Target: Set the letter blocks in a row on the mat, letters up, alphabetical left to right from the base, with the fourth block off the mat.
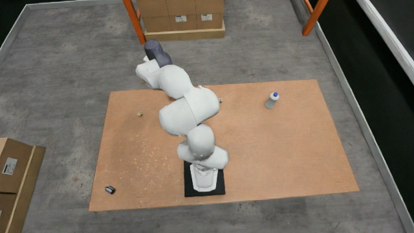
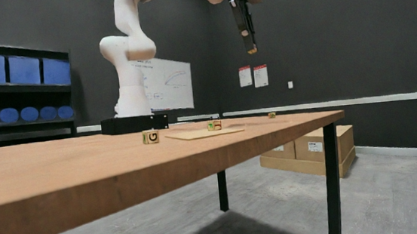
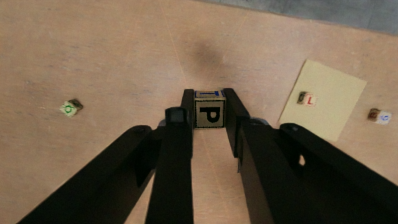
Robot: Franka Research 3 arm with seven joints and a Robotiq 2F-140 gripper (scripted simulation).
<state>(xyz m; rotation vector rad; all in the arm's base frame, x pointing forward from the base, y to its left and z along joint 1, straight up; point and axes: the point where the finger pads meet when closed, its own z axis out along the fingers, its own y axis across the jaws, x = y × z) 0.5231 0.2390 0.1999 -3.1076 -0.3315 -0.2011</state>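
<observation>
My gripper is now 270 mm above the pale yellow mat, 250 mm to the left of it and 10 mm short of it. From my hand the other things lie so: block 260 mm to the left, 260 mm below, 100 mm behind; white bottle 770 mm to the right, 190 mm below, 40 mm behind; black object 640 mm behind, 390 mm to the left, 260 mm below.
</observation>
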